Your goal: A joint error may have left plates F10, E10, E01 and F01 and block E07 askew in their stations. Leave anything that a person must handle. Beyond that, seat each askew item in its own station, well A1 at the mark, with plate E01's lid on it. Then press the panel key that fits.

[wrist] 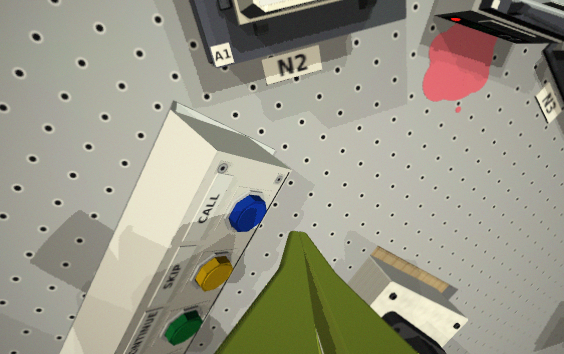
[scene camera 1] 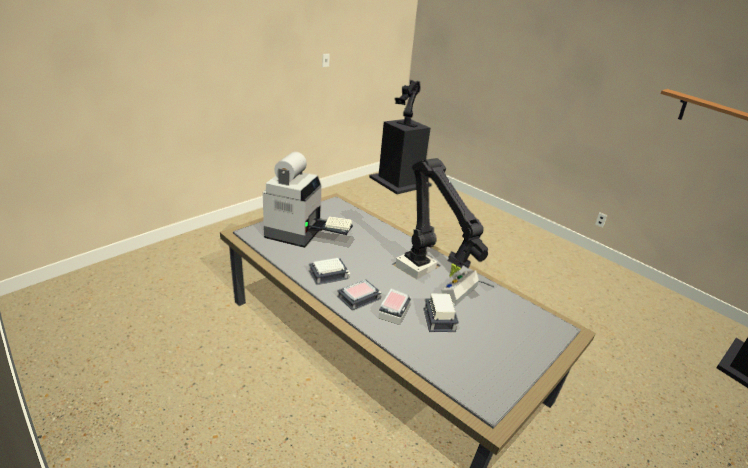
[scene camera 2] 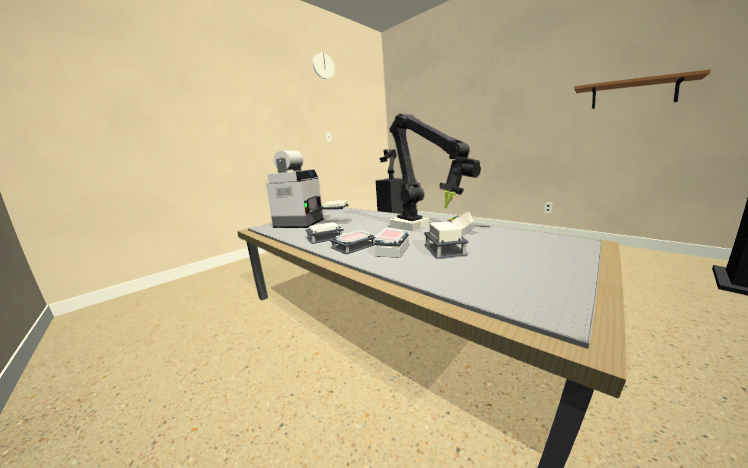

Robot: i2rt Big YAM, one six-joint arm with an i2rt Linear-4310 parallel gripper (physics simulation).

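Observation:
My gripper is shut and empty, with its green fingertips above the mat beside the key panel. The panel has a blue CALL key, a yellow SKIP key and a green CONTINUE key; the fingertips stand apart from them. A tall white block or plate sits on a dark raised station. Two pink-filled plates and a white plate sit in stations. Their names and exact seating are too small to read.
In the wrist view, labels N2 and N3 show, with a pink spill on the mat between them. A black part with a red light overhangs it. A machine holds a plate on its tray.

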